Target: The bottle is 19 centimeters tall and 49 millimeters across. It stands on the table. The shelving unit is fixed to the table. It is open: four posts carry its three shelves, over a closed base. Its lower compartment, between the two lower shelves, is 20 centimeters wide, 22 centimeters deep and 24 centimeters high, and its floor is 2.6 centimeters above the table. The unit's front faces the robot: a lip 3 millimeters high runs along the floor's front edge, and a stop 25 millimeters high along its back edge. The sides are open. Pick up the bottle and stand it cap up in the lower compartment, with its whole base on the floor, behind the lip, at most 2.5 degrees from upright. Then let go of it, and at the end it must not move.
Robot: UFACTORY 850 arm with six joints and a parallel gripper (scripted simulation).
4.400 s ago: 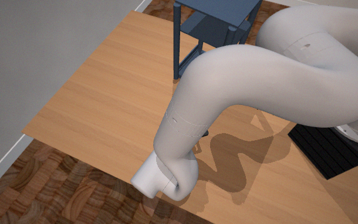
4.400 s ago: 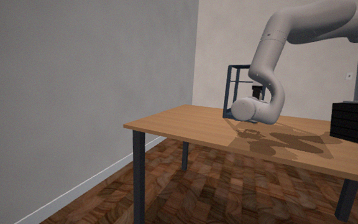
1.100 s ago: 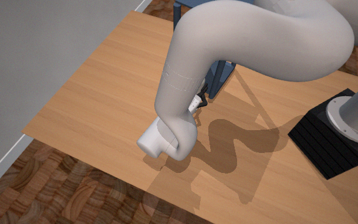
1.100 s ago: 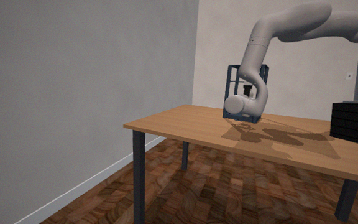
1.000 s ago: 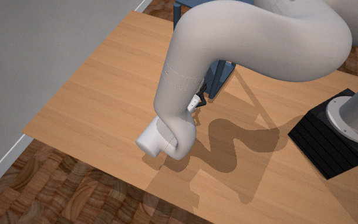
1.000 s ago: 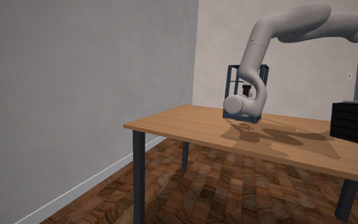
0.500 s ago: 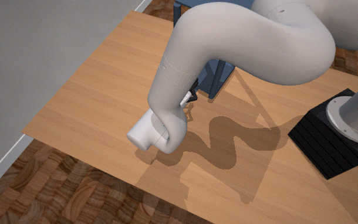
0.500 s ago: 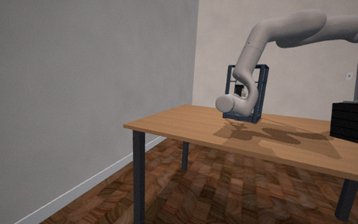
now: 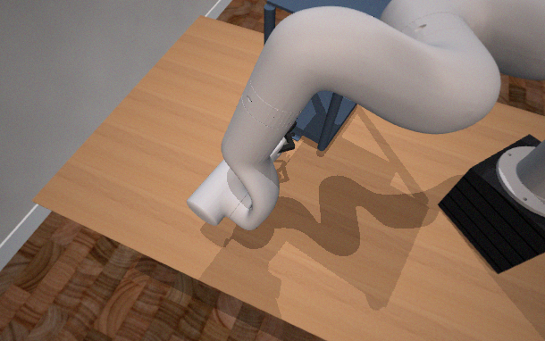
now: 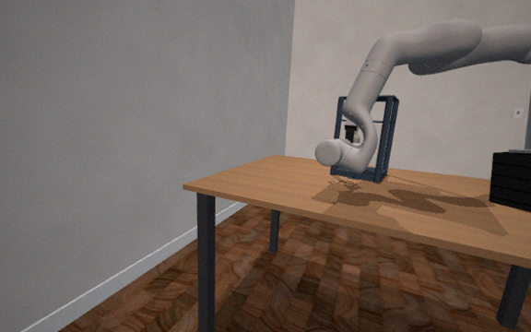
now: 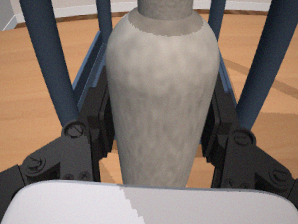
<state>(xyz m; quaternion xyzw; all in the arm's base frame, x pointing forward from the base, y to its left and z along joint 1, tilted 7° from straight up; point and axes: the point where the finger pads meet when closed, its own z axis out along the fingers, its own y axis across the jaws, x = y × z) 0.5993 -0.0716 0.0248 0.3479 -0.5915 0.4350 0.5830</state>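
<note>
The bottle is 20 mm above my hand. The rest, counted from my hand: shelving unit (80 mm behind, 190 mm to the right, 30 mm above).
</note>
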